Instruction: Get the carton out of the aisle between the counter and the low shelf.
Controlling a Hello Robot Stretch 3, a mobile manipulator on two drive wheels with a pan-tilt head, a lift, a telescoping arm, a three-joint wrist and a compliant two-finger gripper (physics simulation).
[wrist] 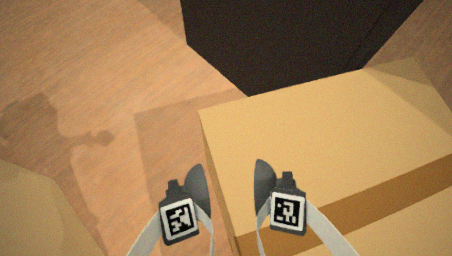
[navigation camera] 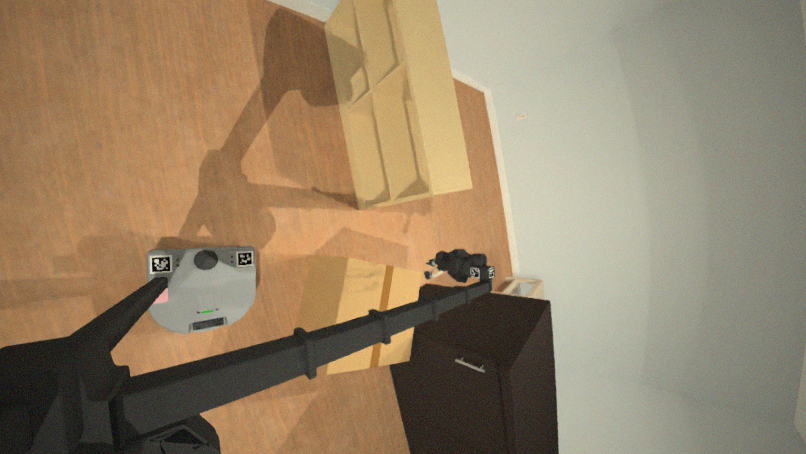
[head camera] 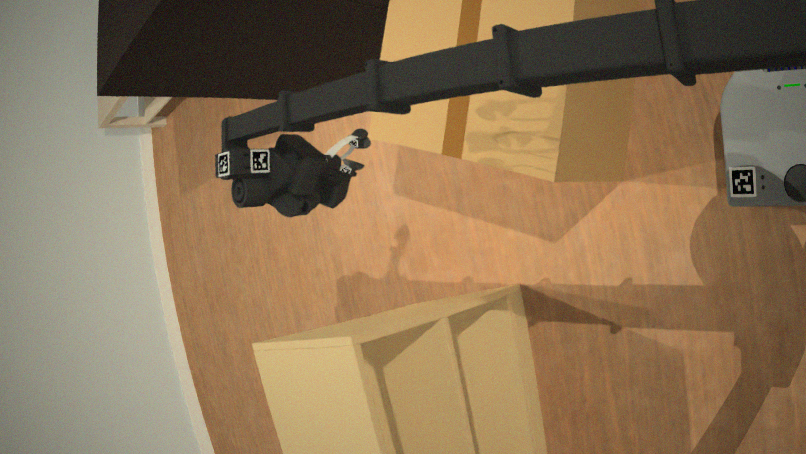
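Where they show: gripper, fingertip midpoint: (navigation camera: pixel 427 270) (head camera: pixel 360 149); robot's base at its link origin: (navigation camera: pixel 206 258) (head camera: pixel 798 181).
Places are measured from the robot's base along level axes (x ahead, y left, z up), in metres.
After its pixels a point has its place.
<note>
The tan carton (head camera: pixel 417 126) @[z 0.406, x -0.140, y -0.772 m] (navigation camera: pixel 360 290) @[z 0.407, x -0.158, y -0.523 m] (wrist: pixel 300 130), with a brown tape strip, stands on the floor beside one end of the dark counter (head camera: pixel 236 56) @[z 0.603, x -0.372, y -1.160 m] (navigation camera: pixel 456 394) @[z 0.620, x -0.708, y -0.896 m] (wrist: pixel 270 45). The low shelf (head camera: pixel 307 389) @[z 0.610, x 0.390, y -0.943 m] (navigation camera: pixel 442 112) @[z 0.610, x 0.679, y -0.899 m] (wrist: pixel 25 210) is across the aisle, apart from the carton. My gripper (head camera: pixel 361 152) @[z 0.582, x -0.087, y -0.760 m] (navigation camera: pixel 429 269) @[z 0.582, x -0.087, y -0.760 m] (wrist: pixel 230 181) @[z 0.582, x -0.087, y -0.760 m] is open and empty, near the carton's corner on the counter side. In the wrist view its fingers appear on either side of a carton edge; contact cannot be told. My arm hides part of the carton in the head and navigation views.
My arm (head camera: pixel 451 78) @[z 0.916, x -0.095, y -0.309 m] (navigation camera: pixel 242 360) @[z 0.916, x -0.082, y -0.031 m] reaches across above the carton. My base (head camera: pixel 755 135) @[z 0.160, x -0.094, y -0.094 m] (navigation camera: pixel 225 293) @[z 0.160, x -0.131, y -0.059 m] stands at the aisle end away from the wall (head camera: pixel 56 236) @[z 0.722, x 0.070, y -3.142 m] (navigation camera: pixel 592 225) @[z 0.973, x 0.104, y -3.136 m]. A small wooden frame (head camera: pixel 155 122) @[z 0.078, x -0.537, y -2.990 m] (navigation camera: pixel 537 288) @[z 0.450, x -0.580, y -2.800 m] is between counter and wall.
</note>
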